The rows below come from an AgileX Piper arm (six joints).
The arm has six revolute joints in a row. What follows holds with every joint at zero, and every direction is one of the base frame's. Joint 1 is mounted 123 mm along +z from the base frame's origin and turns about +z. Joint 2 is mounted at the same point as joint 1 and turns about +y. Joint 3 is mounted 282.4 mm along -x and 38.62 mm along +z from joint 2 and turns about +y. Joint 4 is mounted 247.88 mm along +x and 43.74 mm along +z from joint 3 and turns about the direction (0.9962, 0, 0.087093). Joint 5 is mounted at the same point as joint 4 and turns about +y. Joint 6 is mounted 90.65 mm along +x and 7.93 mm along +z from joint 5 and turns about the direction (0.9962, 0, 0.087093). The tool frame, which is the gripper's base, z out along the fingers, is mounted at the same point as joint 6; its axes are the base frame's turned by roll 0, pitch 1.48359 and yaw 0 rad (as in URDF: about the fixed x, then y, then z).
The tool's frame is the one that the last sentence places.
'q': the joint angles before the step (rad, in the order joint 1, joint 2, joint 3, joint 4, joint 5, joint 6). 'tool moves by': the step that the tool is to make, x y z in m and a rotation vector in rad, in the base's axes. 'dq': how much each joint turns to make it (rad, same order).
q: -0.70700, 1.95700, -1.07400, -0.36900, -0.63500, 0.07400
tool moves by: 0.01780, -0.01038, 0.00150, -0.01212, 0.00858, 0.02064
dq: 0.00601, 0.05299, -0.10199, -0.04698, 0.04400, 0.03199
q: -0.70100, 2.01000, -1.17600, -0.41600, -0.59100, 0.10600
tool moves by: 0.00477, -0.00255, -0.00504, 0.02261, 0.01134, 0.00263
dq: 0.00200, 0.02300, -0.02500, -0.01901, 0.02000, 0.03100
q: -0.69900, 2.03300, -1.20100, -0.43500, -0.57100, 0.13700
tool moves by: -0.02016, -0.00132, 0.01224, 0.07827, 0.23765, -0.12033
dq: -0.00300, -0.09400, 0.00099, 0.00400, 0.35801, 0.00000
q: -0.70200, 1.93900, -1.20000, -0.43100, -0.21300, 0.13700
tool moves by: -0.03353, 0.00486, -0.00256, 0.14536, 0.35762, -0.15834
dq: 0.00001, -0.06898, -0.00002, 0.00397, 0.47901, -0.00997
